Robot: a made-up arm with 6 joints.
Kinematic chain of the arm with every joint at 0, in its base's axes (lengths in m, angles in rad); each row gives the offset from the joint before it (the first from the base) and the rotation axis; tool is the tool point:
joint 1: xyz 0 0 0.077 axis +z
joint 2: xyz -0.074 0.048 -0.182 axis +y
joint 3: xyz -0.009 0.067 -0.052 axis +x
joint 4: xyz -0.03 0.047 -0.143 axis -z
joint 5: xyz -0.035 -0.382 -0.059 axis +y
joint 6: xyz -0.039 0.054 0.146 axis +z
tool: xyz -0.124 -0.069 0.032
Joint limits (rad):
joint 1: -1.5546..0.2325
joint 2: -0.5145..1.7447
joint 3: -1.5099..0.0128
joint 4: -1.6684..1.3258
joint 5: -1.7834..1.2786
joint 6: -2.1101..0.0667
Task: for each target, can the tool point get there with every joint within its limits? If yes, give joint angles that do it. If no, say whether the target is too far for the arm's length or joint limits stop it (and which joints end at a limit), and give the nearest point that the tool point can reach.
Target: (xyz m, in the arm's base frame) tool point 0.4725 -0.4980 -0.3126
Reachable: no: joint limits stop it (at a limit: joint 2, joint 3, joint 4, joint 5, joint 6) | nearest point 0.3297 -0.3475 -0.3067 | short by 0.208 m
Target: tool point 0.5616 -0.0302 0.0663
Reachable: no: joint limits stop it (at a limit: joint 2, joint 4, joint 5, joint 6) | nearest point 0.3944 -0.0212 0.0130 | short by 0.176 m
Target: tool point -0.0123 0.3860 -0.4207
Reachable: yes | joints -1.2740 -0.2128 -1.0039 1.0820 -0.5067 -1.2590
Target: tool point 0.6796 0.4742 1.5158
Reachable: no: too far | nearest point 0.3024 0.3470 0.4417 | short by 1.145 m
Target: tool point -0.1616 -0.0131 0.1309
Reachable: yes | joints -0.7455 1.1397 -0.4165 0.0664 0.2348 -0.5576
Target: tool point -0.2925 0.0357 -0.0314
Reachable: yes | joints -0.2179 0.2605 -0.5486 0.1251 0.0456 -1.3054
